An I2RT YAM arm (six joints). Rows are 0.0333 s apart.
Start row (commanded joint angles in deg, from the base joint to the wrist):
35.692, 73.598, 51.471, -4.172, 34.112, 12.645
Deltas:
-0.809, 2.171, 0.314, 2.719, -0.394, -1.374
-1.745, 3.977, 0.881, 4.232, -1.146, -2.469
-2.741, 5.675, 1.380, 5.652, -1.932, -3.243
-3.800, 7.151, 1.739, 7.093, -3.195, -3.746
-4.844, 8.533, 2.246, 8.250, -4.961, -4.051
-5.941, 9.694, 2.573, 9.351, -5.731, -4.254
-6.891, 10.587, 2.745, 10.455, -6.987, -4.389
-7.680, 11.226, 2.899, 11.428, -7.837, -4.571
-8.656, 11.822, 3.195, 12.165, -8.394, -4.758
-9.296, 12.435, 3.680, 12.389, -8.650, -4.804
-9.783, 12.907, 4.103, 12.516, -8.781, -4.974
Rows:
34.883, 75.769, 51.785, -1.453, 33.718, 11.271
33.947, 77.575, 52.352, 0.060, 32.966, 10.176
32.951, 79.273, 52.851, 1.480, 32.180, 9.402
31.892, 80.749, 53.210, 2.921, 30.917, 8.899
30.848, 82.131, 53.717, 4.078, 29.151, 8.594
29.751, 83.292, 54.044, 5.179, 28.381, 8.391
28.801, 84.185, 54.216, 6.283, 27.125, 8.256
28.012, 84.824, 54.370, 7.256, 26.275, 8.074
27.036, 85.420, 54.666, 7.993, 25.718, 7.887
26.396, 86.033, 55.151, 8.217, 25.462, 7.841
25.909, 86.505, 55.574, 8.344, 25.331, 7.671

